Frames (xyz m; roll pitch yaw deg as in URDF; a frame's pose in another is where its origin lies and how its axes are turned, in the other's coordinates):
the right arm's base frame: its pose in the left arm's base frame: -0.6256 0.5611 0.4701 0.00 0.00 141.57
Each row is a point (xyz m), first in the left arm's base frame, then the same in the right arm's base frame.
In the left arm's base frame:
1: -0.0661 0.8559 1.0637
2: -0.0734 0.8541 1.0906
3: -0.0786 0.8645 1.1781
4: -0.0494 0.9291 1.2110
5: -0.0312 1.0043 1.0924
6: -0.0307 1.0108 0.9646
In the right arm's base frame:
1: -0.2551 -0.5787 0.5936
2: -0.2505 -0.5728 0.6205
3: -0.2399 -0.5777 0.7080
4: -0.2226 -0.6464 0.7409
5: -0.1902 -0.7166 0.6223
6: -0.1865 -0.7220 0.4945

